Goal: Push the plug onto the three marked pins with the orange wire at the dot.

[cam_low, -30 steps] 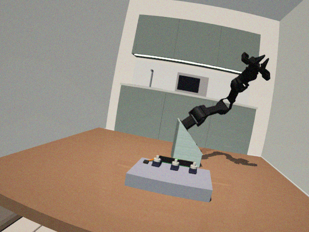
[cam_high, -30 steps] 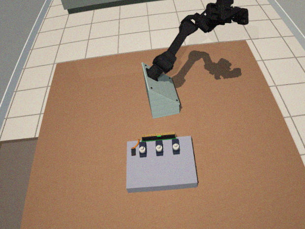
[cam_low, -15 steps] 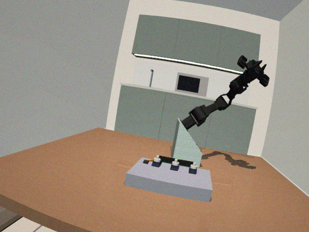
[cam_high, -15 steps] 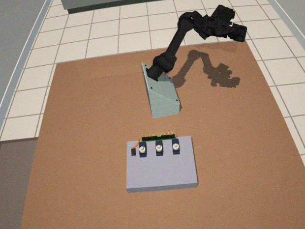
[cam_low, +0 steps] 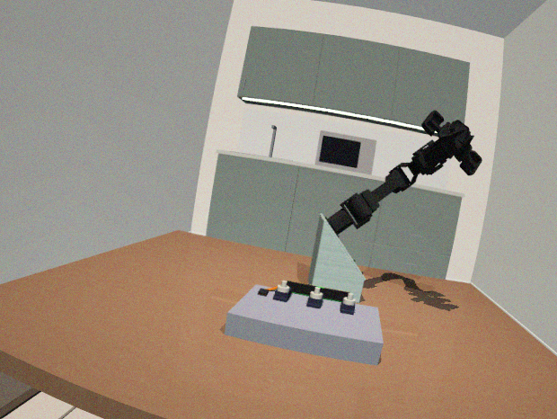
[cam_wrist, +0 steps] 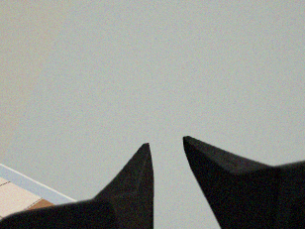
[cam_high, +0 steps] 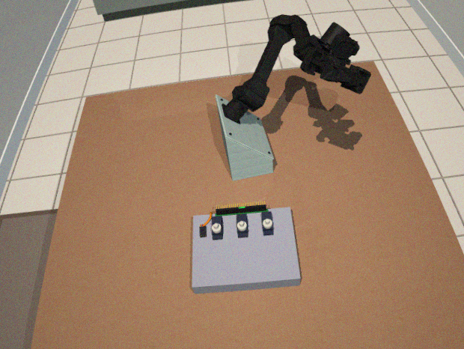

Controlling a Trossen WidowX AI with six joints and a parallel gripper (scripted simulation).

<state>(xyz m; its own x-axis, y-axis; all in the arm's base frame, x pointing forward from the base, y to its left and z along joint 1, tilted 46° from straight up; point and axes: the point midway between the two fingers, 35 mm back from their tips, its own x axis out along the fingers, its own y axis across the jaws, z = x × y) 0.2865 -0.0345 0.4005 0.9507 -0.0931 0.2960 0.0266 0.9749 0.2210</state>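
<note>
Now: gripper tip 2 cm past the green band, 30 cm to the left of it and 43 cm above it. From my gripper tip the other things lie so: grey holder block (13 cm ahead, 32 cm to the right, 48 cm below).
</note>
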